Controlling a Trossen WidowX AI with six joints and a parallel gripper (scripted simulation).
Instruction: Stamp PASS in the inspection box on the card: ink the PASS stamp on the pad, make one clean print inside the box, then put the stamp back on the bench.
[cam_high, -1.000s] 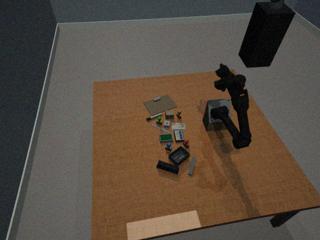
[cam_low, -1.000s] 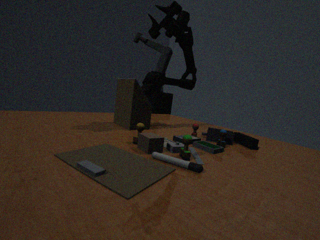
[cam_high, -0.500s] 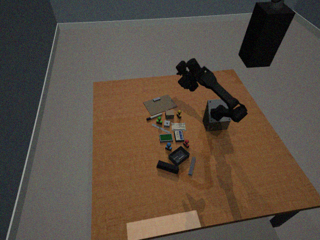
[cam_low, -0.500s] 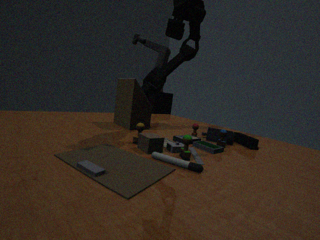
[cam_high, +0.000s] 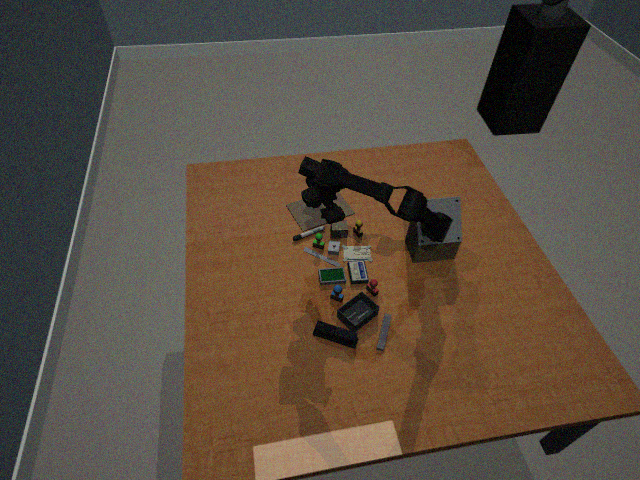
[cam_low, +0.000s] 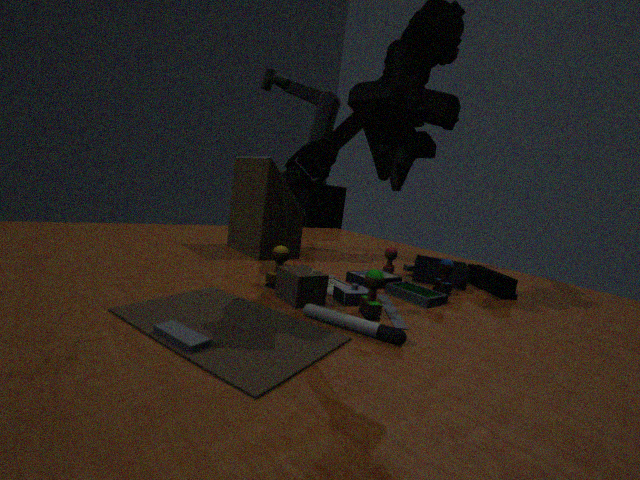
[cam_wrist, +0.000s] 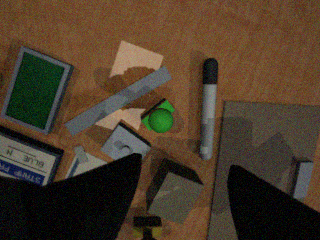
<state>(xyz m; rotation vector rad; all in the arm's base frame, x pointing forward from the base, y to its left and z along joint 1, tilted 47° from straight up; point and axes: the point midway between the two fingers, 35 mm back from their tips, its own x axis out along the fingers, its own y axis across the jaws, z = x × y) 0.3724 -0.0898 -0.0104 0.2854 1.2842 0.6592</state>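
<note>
Right now my gripper tip is 160 mm above the green stamp. From my gripper tip the other things lie so: green ink pad 30 mm behind, 150 mm to the left, 170 mm below; then yellow stamp 160 mm behind, 50 mm to the right, 160 mm below; then marker 40 mm ahead, 60 mm to the right, 170 mm below.
</note>
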